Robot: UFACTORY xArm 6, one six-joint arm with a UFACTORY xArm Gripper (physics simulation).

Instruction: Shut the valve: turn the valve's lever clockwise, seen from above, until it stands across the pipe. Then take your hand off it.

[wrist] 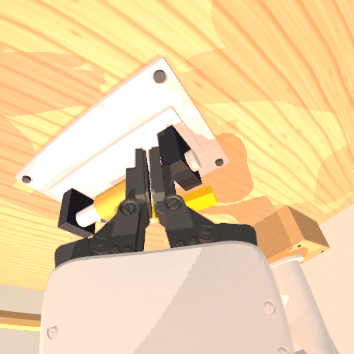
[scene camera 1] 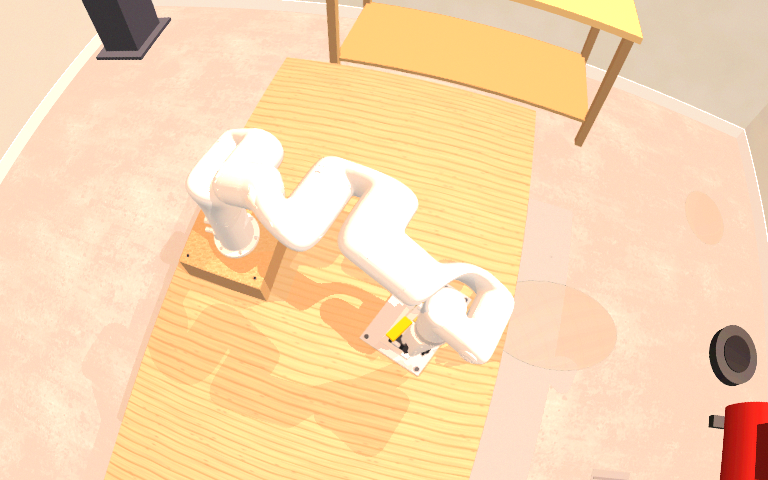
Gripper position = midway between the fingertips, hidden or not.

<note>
In view: the gripper [wrist: 148, 161] and a white valve plate [scene camera 1: 392, 309].
The white valve plate also shows in the wrist view [wrist: 154, 87].
</note>
